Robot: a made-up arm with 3 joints. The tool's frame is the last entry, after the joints.
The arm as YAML. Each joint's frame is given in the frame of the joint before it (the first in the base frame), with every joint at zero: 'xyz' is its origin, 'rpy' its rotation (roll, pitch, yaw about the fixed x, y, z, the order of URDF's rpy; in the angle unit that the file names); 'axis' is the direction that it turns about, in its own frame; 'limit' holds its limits. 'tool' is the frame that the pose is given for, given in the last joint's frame.
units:
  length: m
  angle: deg
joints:
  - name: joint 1
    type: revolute
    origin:
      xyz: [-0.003, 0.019, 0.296]
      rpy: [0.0, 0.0, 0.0]
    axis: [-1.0, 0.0, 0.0]
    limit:
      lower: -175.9
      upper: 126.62
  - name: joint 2
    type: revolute
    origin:
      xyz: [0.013, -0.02, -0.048]
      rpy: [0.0, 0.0, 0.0]
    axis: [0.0, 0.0, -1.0]
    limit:
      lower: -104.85
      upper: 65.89
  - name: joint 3
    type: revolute
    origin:
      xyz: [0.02, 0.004, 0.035]
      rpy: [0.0, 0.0, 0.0]
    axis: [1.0, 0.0, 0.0]
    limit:
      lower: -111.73
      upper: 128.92
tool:
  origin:
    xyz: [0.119, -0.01, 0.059]
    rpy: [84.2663, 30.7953, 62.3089]
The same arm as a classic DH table. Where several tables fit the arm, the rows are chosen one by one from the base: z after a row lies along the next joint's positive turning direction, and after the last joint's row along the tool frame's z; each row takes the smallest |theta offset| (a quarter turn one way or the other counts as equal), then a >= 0, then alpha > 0; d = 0 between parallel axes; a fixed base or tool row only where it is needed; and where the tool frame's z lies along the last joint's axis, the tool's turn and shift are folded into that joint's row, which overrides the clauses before.
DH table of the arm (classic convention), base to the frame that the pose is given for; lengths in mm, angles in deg. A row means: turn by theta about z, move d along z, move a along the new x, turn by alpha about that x. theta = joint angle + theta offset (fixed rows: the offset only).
base (fixed): d 296; theta offset 90; a 19; alpha -90
joint 1: d -10; theta offset 0; a -20; alpha -90
joint 2: d 13; theta offset 0; a 4; alpha -90
joint 3: d 92.9; theta offset 78.37; a 55.8; alpha -25.2
tool (fixed): d 50.9; theta offset -110.38; a 0; alpha 0
Joint limits (deg, base to tool): -175.9..126.62 -104.85..65.89 -111.73..128.92

